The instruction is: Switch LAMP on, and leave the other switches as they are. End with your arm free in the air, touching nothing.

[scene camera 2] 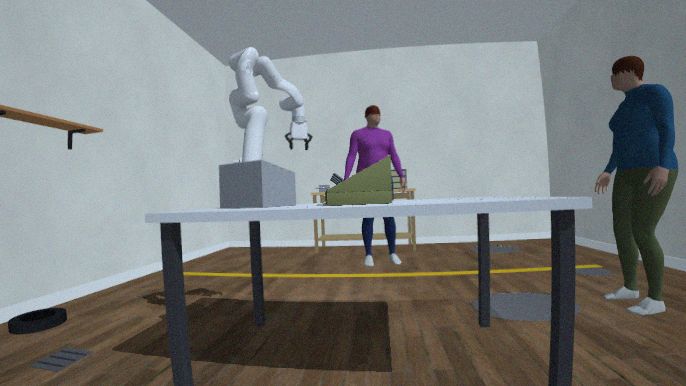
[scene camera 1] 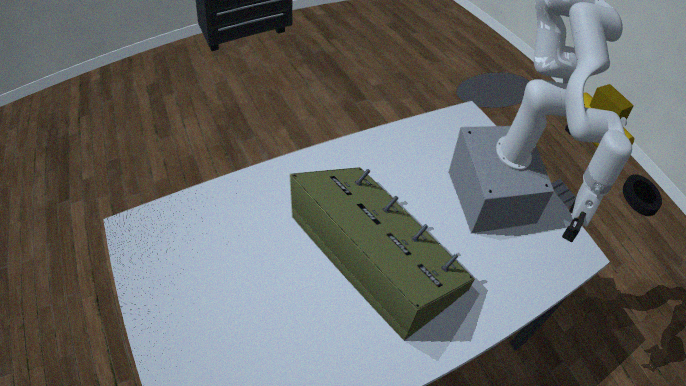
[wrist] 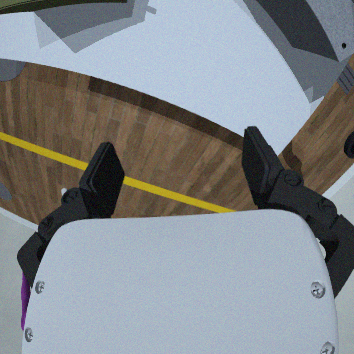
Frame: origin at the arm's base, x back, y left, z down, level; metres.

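Seen in the pictures: gripper, fingertip midpoint: [scene camera 2: 299, 149] [scene camera 1: 570, 225] [wrist: 178, 150]; arm's base at its link origin: [scene camera 2: 251, 168] [scene camera 1: 513, 153].
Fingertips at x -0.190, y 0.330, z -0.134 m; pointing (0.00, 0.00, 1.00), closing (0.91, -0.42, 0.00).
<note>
Pixels of each thing's top centre, then the offset from my fingertips to it.
- LAMP lever at its top centre: [scene camera 1: 364, 171] dx -0.226, dy -0.544, dz +0.189 m
- LAMP label at its top centre: [scene camera 1: 340, 184] dx -0.308, dy -0.539, dz +0.189 m
- FAN lever at its top centre: [scene camera 1: 392, 198] dx -0.218, dy -0.424, dz +0.189 m
- PUMP lever at its top centre: [scene camera 1: 422, 227] dx -0.210, dy -0.305, dz +0.189 m
- DRIVE lever at its top centre: [scene camera 1: 452, 257] dx -0.202, dy -0.185, dz +0.189 m
A green sloped switch box [scene camera 1: 350, 220] [scene camera 2: 365, 187] [wrist: 30, 5] stands on the white table [scene camera 1: 215, 280] [scene camera 2: 450, 205] [wrist: 200, 60]. The LAMP lever [scene camera 1: 363, 177] is at its far end in scene camera 1, beside the LAMP label [scene camera 1: 341, 185]. The FAN lever [scene camera 1: 390, 204], PUMP lever [scene camera 1: 420, 233] and DRIVE lever [scene camera 1: 451, 263] follow along the row. All the levers lean alike, towards the arm's base; ON/OFF marks are unreadable. My gripper [scene camera 1: 571, 236] [scene camera 2: 299, 147] [wrist: 178, 150] is open and empty, high in the air, apart from the box, on the DRIVE side.
The grey pedestal [scene camera 1: 515, 187] [scene camera 2: 241, 185] bears the arm, between the gripper and the table's far edge in scene camera 1. A person in purple [scene camera 2: 372, 142] stands behind the table, and a person in blue [scene camera 2: 642, 130] stands to the right. A dark cabinet [scene camera 1: 245, 20] stands by the wall.
</note>
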